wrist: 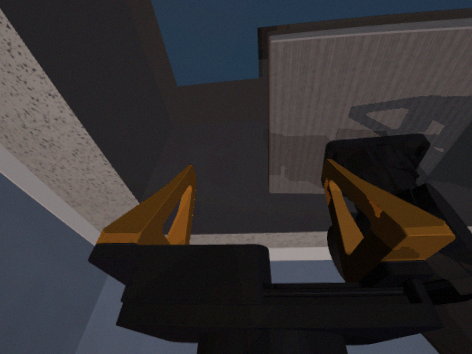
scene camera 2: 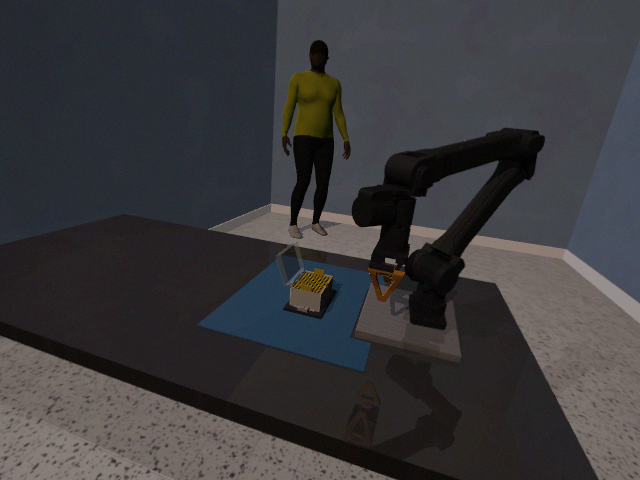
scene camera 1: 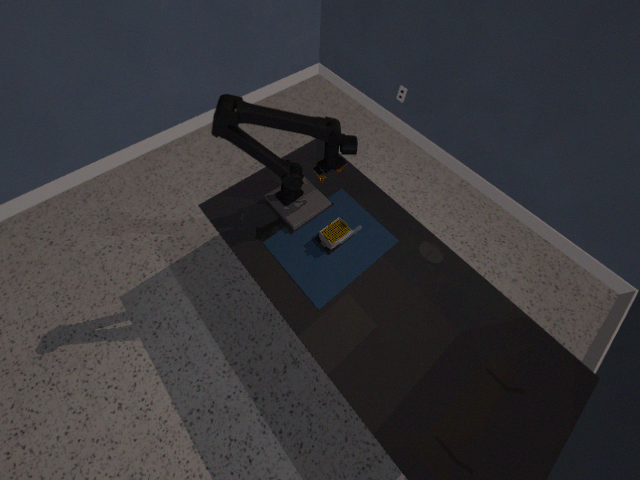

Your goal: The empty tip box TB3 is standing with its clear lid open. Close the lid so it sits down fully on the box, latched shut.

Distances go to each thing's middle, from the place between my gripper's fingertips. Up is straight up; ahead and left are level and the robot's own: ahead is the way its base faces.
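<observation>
Clear lid [scene camera 2: 290, 262]: 4 cm below my hand, 15 cm to the right of it, 25 cm ahead of it.
</observation>
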